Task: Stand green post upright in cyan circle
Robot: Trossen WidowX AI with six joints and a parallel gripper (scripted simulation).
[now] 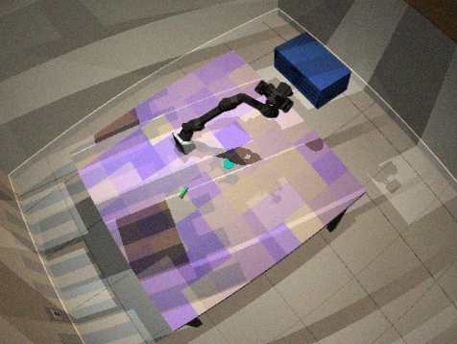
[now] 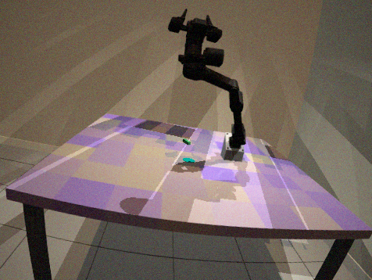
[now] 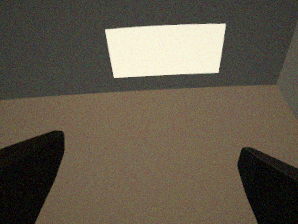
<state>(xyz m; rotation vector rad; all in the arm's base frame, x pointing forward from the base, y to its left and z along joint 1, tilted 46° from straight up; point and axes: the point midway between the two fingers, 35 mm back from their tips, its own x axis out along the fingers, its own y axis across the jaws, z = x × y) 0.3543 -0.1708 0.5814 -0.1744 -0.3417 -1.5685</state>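
The green post lies 63 cm below my gripper tip, 47 cm to the right of it and 15 cm behind it. Also, from my gripper tip: cyan circle (64 cm below, 18 cm to the right, 12 cm behind).
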